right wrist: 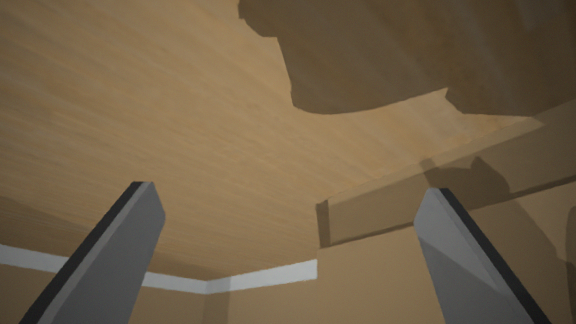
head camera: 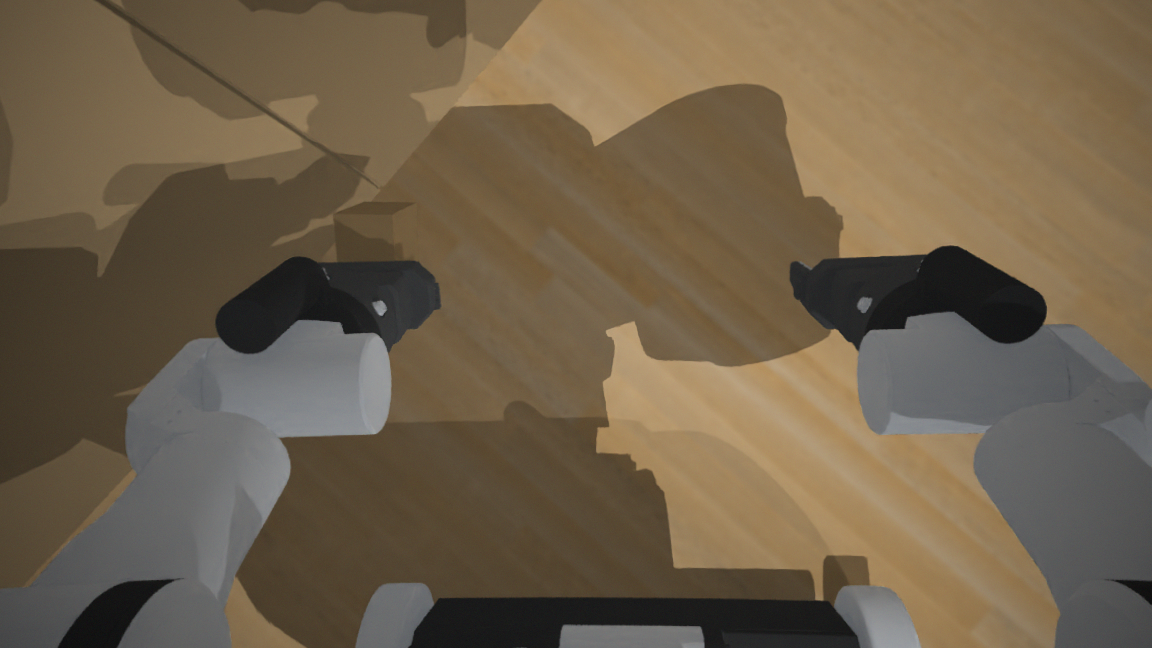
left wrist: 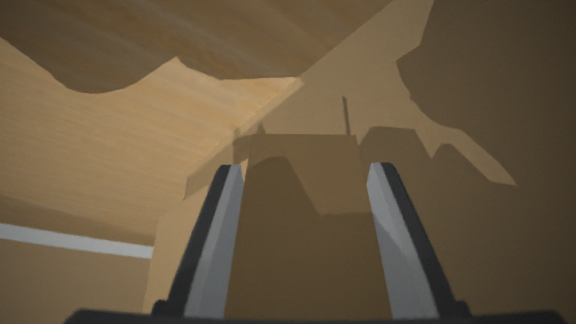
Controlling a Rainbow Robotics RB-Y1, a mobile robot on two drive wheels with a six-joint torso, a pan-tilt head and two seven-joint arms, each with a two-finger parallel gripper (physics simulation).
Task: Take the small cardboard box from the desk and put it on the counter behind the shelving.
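Places are measured from the robot's base along level axes (x ahead, y right, z down), in millimetres.
Pixels of known places: left gripper, fingertip midpoint: (head camera: 386, 272) (left wrist: 305, 180); right gripper, fingertip midpoint: (right wrist: 289, 203) (head camera: 855, 269).
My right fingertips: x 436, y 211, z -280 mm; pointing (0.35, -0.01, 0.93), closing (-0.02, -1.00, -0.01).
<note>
Behind a point stands the place of what it marks.
The small cardboard box (head camera: 364, 232) {x 469, y -222, z -358 mm} (left wrist: 306, 260) {x 435, y -224, z -319 mm} is plain brown and partly in shadow. My left gripper (head camera: 414, 290) (left wrist: 305, 180) {x 442, y -224, z -288 mm} is shut on it, with one finger along each side in the left wrist view. In the head view the box shows just above the left gripper, whose body hides its lower part. My right gripper (head camera: 809, 290) (right wrist: 289, 203) {x 436, y 211, z -280 mm} stands wide open, with no object between its fingers. I cannot make out the desk, the shelving or the counter for certain.
A wood-grained surface (head camera: 966, 145) {x 609, y 417, z -1 mm} (right wrist: 200, 125) {x 738, y 367, z -1 mm} lies below the arms, crossed by dark shadows. A plain tan surface (head camera: 56, 153) {x 483, y -324, z -584 mm} borders it diagonally at the upper left of the head view. A white strip (left wrist: 75, 241) {x 2079, y 1308, z -41 mm} (right wrist: 265, 276) {x 2048, y 303, z -39 mm} edges the wood in both wrist views.
</note>
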